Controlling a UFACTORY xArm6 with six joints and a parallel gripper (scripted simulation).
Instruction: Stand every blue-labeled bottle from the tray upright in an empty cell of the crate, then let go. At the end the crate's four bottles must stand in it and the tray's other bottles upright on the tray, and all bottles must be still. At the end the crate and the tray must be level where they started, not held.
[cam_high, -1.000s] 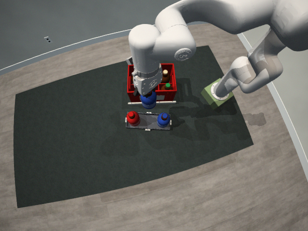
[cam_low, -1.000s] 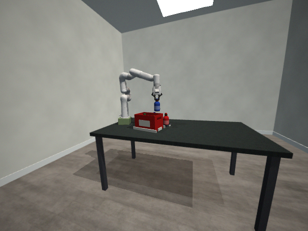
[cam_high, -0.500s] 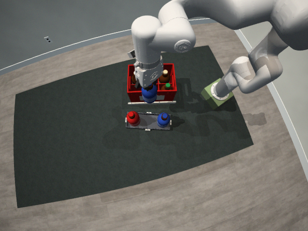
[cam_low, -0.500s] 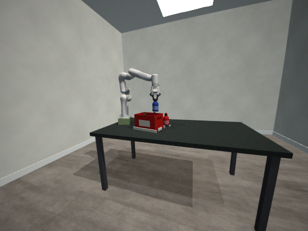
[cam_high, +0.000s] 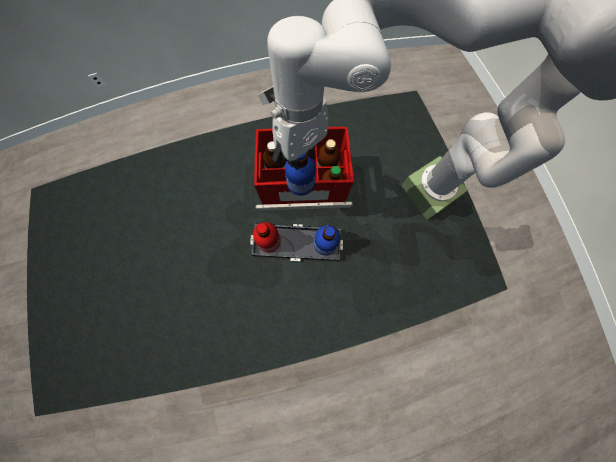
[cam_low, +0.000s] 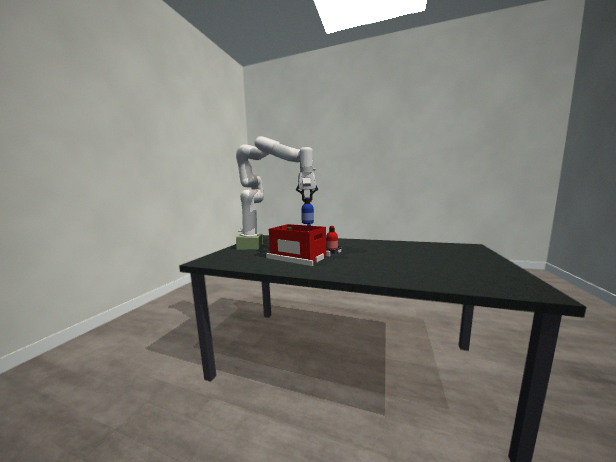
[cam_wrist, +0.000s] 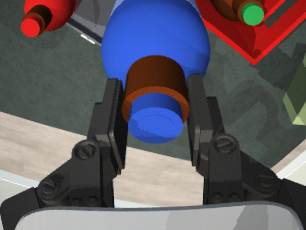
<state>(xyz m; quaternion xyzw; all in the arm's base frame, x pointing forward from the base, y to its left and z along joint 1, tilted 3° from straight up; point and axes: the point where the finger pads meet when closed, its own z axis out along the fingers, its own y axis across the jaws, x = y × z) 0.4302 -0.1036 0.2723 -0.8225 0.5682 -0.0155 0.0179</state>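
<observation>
Now: the crate 25 cm below my hand, 10 cm to the right of it and 4 cm behind it. Also, from my hand: grey tray: 32 cm below, 10 cm to the left, 6 cm ahead; then red-labeled bottle: 25 cm below, 14 cm ahead, 7 cm to the left.
</observation>
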